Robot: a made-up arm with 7 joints.
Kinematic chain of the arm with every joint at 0, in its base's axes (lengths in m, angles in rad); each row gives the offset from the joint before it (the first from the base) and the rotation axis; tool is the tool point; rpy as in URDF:
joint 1: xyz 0 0 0.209 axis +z
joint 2: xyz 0 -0.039 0.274 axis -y
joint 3: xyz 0 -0.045 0.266 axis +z
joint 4: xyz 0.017 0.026 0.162 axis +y
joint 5: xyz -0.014 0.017 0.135 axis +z
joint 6: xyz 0 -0.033 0.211 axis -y
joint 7: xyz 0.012 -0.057 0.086 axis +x
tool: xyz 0 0 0 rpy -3.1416 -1.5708 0
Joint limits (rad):
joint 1: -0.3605..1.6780
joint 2: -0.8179..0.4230
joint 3: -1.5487..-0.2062
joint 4: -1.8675..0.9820
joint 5: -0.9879..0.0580
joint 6: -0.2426..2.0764
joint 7: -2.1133..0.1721
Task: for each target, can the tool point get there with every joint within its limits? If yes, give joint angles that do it. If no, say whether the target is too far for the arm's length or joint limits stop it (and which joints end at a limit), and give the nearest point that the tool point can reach.
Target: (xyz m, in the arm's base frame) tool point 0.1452 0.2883 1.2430
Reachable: yes | joints 1.2236 -0.6350 -0.3748 -0.3241 -0.3379 0.6360 -1.0805
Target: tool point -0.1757 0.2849 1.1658
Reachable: yes | joints 1.5145 -0.5335 -1.3429 -0.7032 -0.0468 0.4290 -0.4030
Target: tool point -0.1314 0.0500 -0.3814
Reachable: no: joint limits stop it (at a limit: joint 2, joint 3, joint 4) | nearest point -0.3434 0.1307 0.5266 | short by 0.936 m
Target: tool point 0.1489 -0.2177 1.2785
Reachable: yes | joints 0.1280 0.0142 -0.7037 0.7139 -0.2080 1.1134 -1.8843
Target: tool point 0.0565 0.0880 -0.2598
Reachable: no: joint limits stop it (at a limit: joint 2, joint 3, joint 4, joint 5) | nearest point 0.1453 0.2263 0.5722 | short by 0.848 m
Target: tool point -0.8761 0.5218 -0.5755
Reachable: no: too far | nearest point -0.3863 0.1430 0.5261 | short by 1.264 m
